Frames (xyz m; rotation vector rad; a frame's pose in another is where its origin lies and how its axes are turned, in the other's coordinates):
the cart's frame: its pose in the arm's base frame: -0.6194 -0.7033 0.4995 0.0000 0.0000 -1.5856
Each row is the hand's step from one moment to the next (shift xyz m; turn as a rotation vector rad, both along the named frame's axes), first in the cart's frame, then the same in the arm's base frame.
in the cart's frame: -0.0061 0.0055 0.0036 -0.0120 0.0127 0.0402
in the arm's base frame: 0.0056 0.0060 0.0036 0.0129 0.0118 0.0402
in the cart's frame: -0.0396 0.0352 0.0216 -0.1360 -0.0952 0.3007
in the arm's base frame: 0.0358 0.0391 0.0216 -0.0932 0.1374 0.3007
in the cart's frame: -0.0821 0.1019 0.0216 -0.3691 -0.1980 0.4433
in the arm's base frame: 0.1031 0.0806 0.0216 -0.1925 0.3720 0.4433
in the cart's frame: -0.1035 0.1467 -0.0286 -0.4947 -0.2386 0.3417
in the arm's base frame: 0.1482 0.1013 -0.0286 -0.2313 0.4982 0.3417
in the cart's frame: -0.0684 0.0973 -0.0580 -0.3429 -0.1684 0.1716
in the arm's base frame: 0.0983 0.0670 -0.0580 -0.1633 0.3454 0.1716
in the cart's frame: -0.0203 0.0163 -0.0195 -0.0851 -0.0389 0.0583
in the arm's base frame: 0.0166 0.0201 -0.0195 -0.0376 0.0857 0.0583
